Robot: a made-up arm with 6 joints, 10 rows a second.
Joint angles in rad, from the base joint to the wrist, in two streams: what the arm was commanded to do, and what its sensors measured. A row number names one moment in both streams.
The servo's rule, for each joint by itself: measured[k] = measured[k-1] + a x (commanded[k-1-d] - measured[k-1]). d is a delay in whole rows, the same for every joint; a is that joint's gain. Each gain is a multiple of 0.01, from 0.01 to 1. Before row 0 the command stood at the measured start. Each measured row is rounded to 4 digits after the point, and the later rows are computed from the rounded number. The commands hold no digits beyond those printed.
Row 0, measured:
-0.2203 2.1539 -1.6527 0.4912 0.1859 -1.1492
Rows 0 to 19, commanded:
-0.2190 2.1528 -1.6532 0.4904 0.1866 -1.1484
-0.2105 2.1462 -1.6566 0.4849 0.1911 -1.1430
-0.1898 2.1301 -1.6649 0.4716 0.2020 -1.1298
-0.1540 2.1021 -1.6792 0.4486 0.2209 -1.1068
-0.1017 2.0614 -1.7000 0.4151 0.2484 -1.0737
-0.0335 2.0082 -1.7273 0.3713 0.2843 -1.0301
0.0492 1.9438 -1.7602 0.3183 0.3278 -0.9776
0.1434 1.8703 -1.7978 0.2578 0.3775 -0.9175
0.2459 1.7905 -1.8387 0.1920 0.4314 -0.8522
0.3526 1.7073 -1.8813 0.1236 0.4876 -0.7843
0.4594 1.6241 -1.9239 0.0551 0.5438 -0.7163
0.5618 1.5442 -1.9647 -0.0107 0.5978 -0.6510
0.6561 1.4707 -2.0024 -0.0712 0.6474 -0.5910
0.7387 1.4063 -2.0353 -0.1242 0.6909 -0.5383
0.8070 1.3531 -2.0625 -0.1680 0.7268 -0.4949
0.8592 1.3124 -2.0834 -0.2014 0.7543 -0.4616
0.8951 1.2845 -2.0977 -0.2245 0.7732 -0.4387
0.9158 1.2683 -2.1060 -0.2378 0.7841 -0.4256
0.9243 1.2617 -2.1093 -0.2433 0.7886 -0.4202
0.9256 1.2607 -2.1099 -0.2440 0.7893 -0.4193
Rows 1 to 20, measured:
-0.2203 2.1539 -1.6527 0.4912 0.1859 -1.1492
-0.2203 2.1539 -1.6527 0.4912 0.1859 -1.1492
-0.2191 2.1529 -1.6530 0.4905 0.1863 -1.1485
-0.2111 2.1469 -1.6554 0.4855 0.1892 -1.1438
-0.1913 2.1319 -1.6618 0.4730 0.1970 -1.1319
-0.1566 2.1054 -1.6735 0.4510 0.2116 -1.1106
-0.1055 2.0662 -1.6913 0.4187 0.2340 -1.0792
-0.0385 2.0146 -1.7154 0.3760 0.2647 -1.0375
0.0431 1.9516 -1.7454 0.3241 0.3032 -0.9866
0.1364 1.8792 -1.7805 0.2644 0.3485 -0.9279
0.2382 1.8003 -1.8195 0.1992 0.3991 -0.8636
0.3446 1.7175 -1.8609 0.1312 0.4531 -0.7962
0.4514 1.6344 -1.9031 0.0627 0.5084 -0.7283
0.5541 1.5541 -1.9444 -0.0034 0.5629 -0.6626
0.6490 1.4799 -1.9833 -0.0644 0.6144 -0.6017
0.7324 1.4144 -2.0181 -0.1182 0.6611 -0.5478
0.8018 1.3598 -2.0478 -0.1630 0.7012 -0.5028
0.8552 1.3176 -2.0717 -0.1976 0.7336 -0.4678
0.8923 1.2881 -2.0891 -0.2218 0.7578 -0.4431
0.9142 1.2705 -2.1004 -0.2362 0.7738 -0.4282
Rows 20 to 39, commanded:
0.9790 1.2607 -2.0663 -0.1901 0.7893 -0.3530
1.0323 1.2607 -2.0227 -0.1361 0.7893 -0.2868
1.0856 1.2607 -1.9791 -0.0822 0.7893 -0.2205
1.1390 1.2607 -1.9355 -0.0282 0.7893 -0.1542
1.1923 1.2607 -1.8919 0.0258 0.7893 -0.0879
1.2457 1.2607 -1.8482 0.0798 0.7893 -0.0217
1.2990 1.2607 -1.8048 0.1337 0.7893 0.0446
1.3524 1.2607 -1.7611 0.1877 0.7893 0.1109
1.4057 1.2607 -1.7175 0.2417 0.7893 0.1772
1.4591 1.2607 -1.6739 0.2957 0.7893 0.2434
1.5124 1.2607 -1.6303 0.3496 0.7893 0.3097
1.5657 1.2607 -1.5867 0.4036 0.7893 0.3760
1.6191 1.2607 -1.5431 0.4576 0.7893 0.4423
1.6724 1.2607 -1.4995 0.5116 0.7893 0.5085
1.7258 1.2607 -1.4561 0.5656 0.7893 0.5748
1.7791 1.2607 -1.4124 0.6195 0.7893 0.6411
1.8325 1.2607 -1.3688 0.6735 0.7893 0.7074
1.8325 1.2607 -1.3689 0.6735 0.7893 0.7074
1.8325 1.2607 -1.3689 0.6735 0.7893 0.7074
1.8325 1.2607 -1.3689 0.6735 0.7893 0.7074
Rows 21 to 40, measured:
0.9236 1.2627 -2.1064 -0.2426 0.7828 -0.4214
0.9255 1.2609 -2.1087 -0.2439 0.7868 -0.4196
0.9753 1.2607 -2.0803 -0.1955 0.7883 -0.3630
1.0283 1.2607 -2.0417 -0.1420 0.7889 -0.2982
1.0816 1.2607 -1.9998 -0.0882 0.7891 -0.2322
1.1350 1.2607 -1.9567 -0.0342 0.7892 -0.1659
1.1883 1.2607 -1.9133 0.0198 0.7893 -0.0996
1.2417 1.2607 -1.8697 0.0738 0.7893 -0.0334
1.2950 1.2607 -1.8262 0.1277 0.7893 0.0329
1.3484 1.2607 -1.7826 0.1817 0.7893 0.0992
1.4017 1.2607 -1.7390 0.2357 0.7893 0.1655
1.4551 1.2607 -1.6954 0.2897 0.7893 0.2317
1.5084 1.2607 -1.6518 0.3436 0.7893 0.2980
1.5617 1.2607 -1.6082 0.3976 0.7893 0.3643
1.6151 1.2607 -1.5646 0.4516 0.7893 0.4306
1.6684 1.2607 -1.5210 0.5056 0.7893 0.4968
1.7218 1.2607 -1.4775 0.5596 0.7893 0.5631
1.7751 1.2607 -1.4339 0.6135 0.7893 0.6294
1.8285 1.2607 -1.3903 0.6675 0.7893 0.6957
1.8322 1.2607 -1.3760 0.6729 0.7893 0.7056

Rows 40 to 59, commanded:
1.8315 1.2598 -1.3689 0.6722 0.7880 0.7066
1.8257 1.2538 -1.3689 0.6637 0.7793 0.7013
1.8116 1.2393 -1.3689 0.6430 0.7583 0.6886
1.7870 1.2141 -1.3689 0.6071 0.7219 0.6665
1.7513 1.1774 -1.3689 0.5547 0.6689 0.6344
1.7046 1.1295 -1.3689 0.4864 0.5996 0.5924
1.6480 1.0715 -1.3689 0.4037 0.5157 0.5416
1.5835 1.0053 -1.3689 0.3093 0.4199 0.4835
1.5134 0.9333 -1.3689 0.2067 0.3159 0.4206
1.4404 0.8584 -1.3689 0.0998 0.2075 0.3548
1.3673 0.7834 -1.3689 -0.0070 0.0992 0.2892
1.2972 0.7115 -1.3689 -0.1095 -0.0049 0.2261
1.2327 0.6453 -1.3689 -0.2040 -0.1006 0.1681
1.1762 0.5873 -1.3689 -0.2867 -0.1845 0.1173
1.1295 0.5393 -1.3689 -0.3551 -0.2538 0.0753
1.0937 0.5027 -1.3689 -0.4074 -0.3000 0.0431
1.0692 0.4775 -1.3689 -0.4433 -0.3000 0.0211
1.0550 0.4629 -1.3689 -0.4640 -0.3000 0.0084
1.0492 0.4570 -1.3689 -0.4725 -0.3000 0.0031
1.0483 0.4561 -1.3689 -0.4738 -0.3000 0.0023
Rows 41 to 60, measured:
1.8325 1.2607 -1.3712 0.6734 0.7893 0.7071
1.8325 1.2607 -1.3697 0.6735 0.7893 0.7074
1.8316 1.2599 -1.3692 0.6723 0.7885 0.7067
1.8261 1.2545 -1.3690 0.6646 0.7829 0.7021
1.8126 1.2410 -1.3689 0.6452 0.7679 0.6906
1.7888 1.2171 -1.3689 0.6109 0.7398 0.6701
1.7539 1.1818 -1.3689 0.5603 0.6966 0.6398
1.7081 1.1353 -1.3689 0.4938 0.6374 0.5995
1.6522 1.0785 -1.3689 0.4127 0.5632 0.5503
1.5883 1.0134 -1.3689 0.3196 0.4758 0.4935
1.5186 0.9421 -1.3689 0.2180 0.3783 0.4315
1.4459 0.8676 -1.3689 0.1116 0.2741 0.3663
1.3728 0.7927 -1.3689 0.0049 0.1674 0.3008
1.3025 0.7204 -1.3689 -0.0981 0.0623 0.2373
1.2376 0.6536 -1.3689 -0.1934 -0.0371 0.1785
1.1805 0.5946 -1.3689 -0.2774 -0.1270 0.1265
1.1331 0.5454 -1.3689 -0.3473 -0.2043 0.0830
1.0965 0.5074 -1.3689 -0.4014 -0.2627 0.0491
1.0711 0.4808 -1.3689 -0.4391 -0.2855 0.0253
1.0561 0.4649 -1.3689 -0.4615 -0.2943 0.0109

